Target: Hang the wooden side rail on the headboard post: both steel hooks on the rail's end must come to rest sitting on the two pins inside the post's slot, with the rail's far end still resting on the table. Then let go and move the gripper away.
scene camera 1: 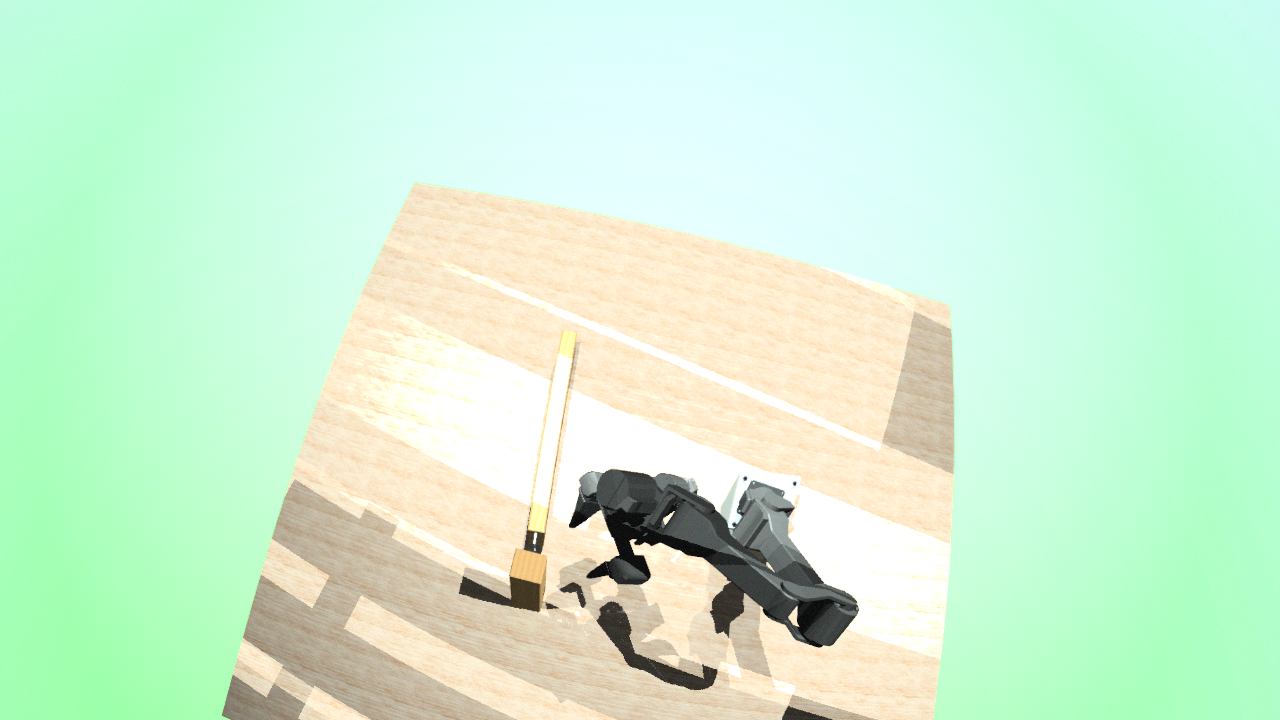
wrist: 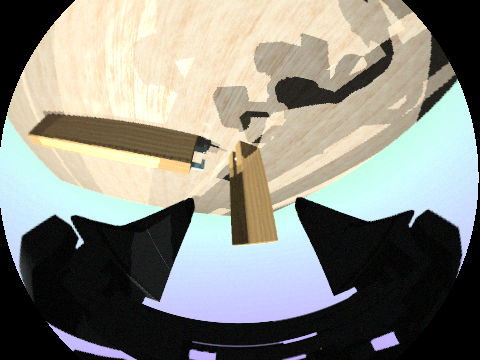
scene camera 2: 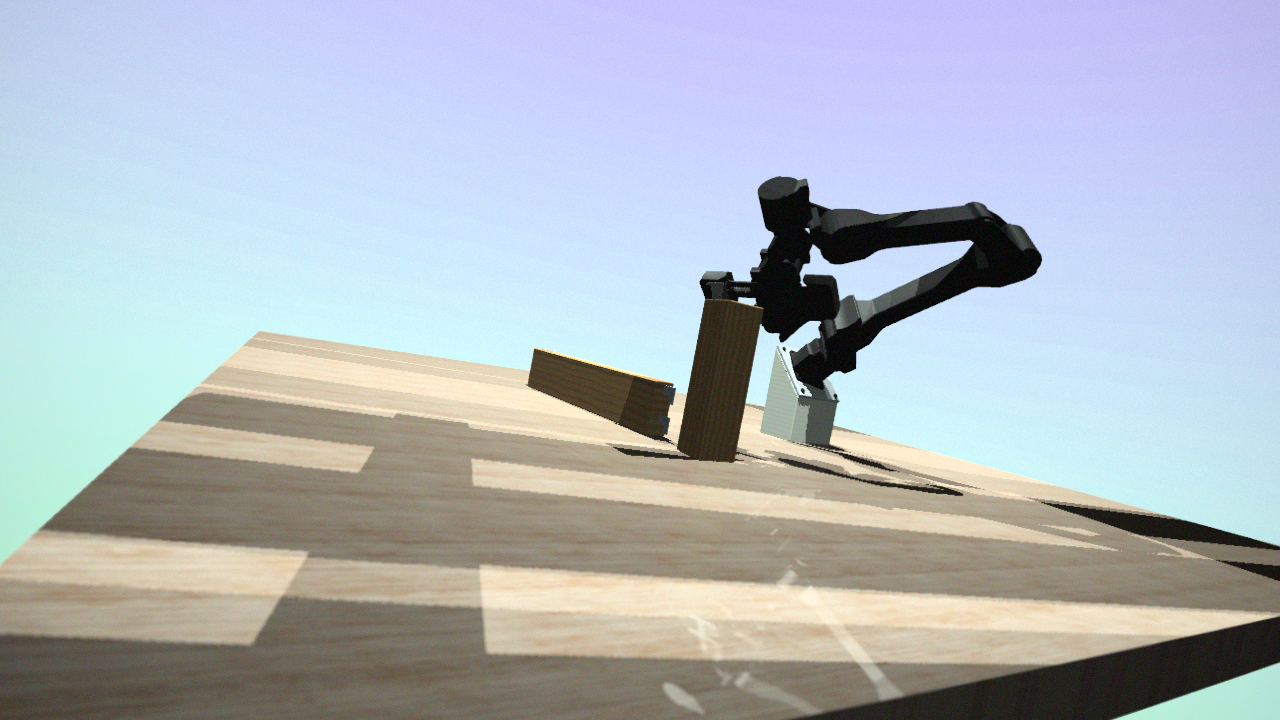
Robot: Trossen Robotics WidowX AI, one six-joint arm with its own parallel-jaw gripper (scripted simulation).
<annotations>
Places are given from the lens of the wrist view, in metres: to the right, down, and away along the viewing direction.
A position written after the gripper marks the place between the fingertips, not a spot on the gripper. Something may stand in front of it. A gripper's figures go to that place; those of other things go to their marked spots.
gripper [wrist: 245, 203]: 0.01, 0.02, 0.10
wooden side rail [wrist: 161, 148]: -0.12, -0.04, 0.16
headboard post [wrist: 252, 222]: 0.02, 0.06, 0.14
The marked spots on the headboard post and the wooden side rail are 0.17 m apart.
</annotations>
